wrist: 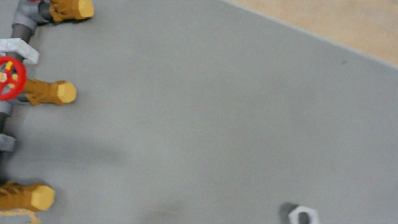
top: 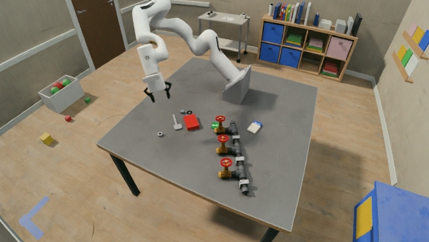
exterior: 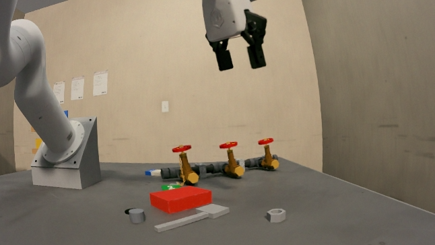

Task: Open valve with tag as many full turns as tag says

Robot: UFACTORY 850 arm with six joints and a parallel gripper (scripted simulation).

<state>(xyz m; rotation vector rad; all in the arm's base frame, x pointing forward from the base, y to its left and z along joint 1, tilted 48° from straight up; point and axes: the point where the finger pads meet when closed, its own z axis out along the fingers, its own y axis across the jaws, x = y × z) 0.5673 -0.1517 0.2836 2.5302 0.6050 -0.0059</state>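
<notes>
My hand is 160 mm past the green tag, 290 mm to the right of it and 280 mm above it. From my hand the other things lie so: hex nut (40 mm ahead, 40 mm to the right, 270 mm below); grey hammer-shaped tool (90 mm behind, 20 mm to the left, 280 mm below); red block (130 mm behind, 110 mm to the left, 270 mm below).
</notes>
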